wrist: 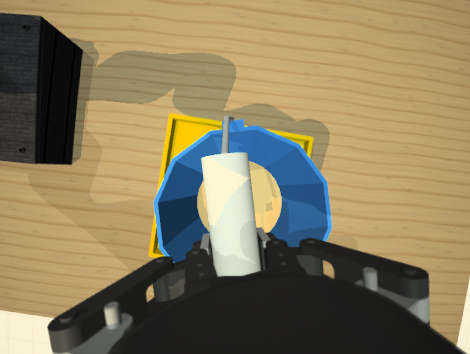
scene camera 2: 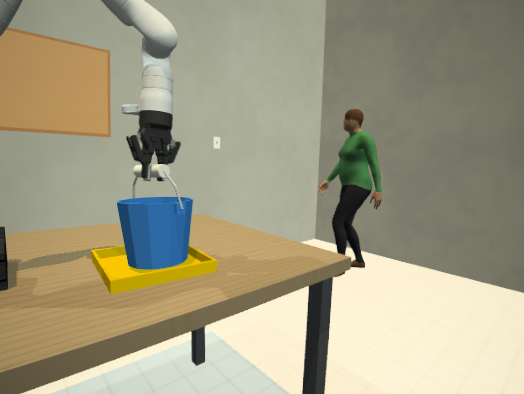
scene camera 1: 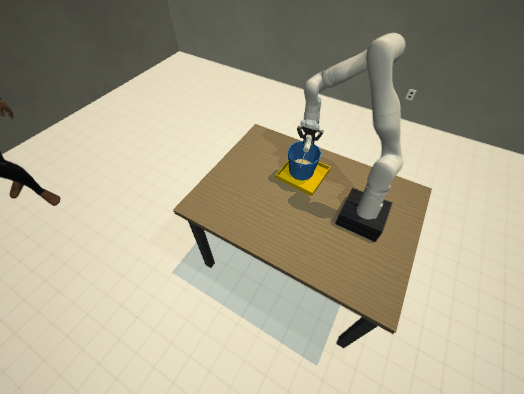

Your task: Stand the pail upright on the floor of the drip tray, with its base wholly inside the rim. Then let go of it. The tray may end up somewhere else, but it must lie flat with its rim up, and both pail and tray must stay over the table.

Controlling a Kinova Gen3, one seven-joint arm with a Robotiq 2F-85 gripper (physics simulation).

Scene:
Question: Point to a blue pail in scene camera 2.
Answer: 156, 231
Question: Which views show the yellow drip tray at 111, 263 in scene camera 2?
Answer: The wrist view, scene camera 2 and scene camera 1: all of them.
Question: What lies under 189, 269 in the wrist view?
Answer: My gripper.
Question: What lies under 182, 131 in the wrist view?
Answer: A yellow drip tray.

